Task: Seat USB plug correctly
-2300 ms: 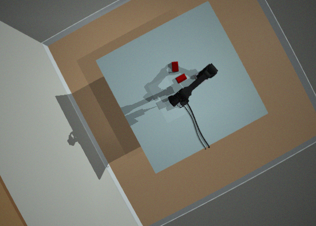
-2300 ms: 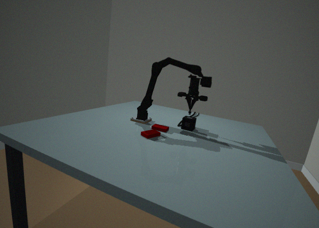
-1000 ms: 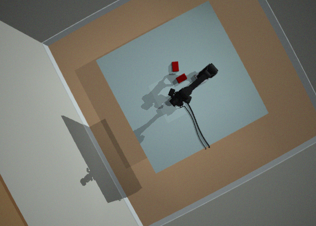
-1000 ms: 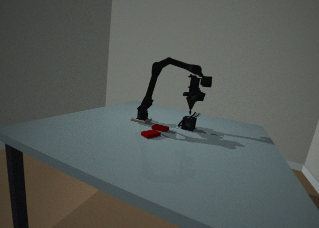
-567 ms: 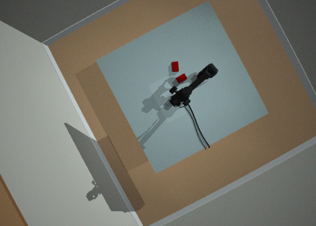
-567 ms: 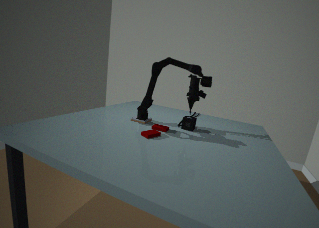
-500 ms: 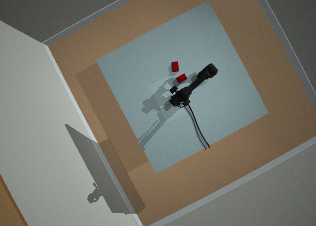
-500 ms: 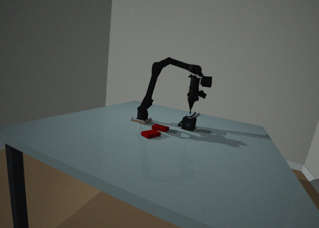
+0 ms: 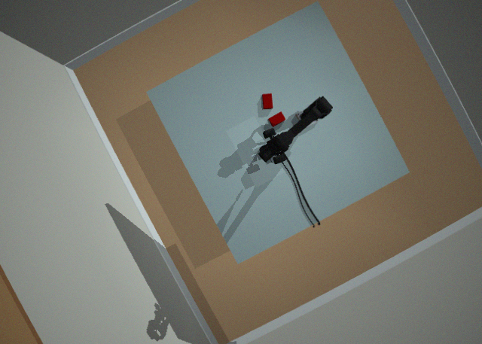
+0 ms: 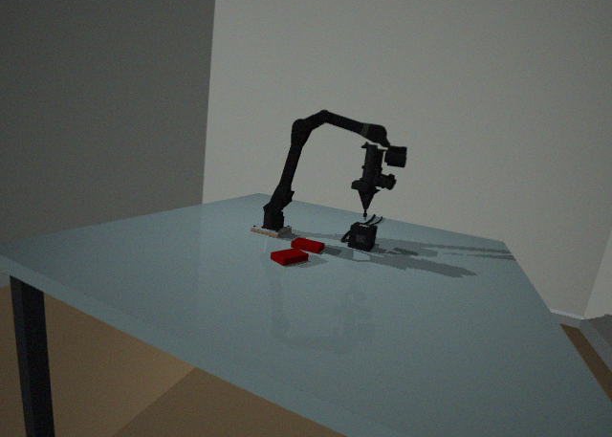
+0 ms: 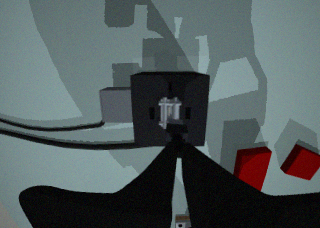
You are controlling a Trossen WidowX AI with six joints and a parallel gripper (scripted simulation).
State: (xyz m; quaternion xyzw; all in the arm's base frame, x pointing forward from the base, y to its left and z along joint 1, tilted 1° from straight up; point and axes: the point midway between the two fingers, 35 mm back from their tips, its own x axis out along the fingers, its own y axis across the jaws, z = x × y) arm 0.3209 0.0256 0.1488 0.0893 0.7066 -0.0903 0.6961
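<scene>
The silver USB plug is 2 cm below my gripper tip.
</scene>
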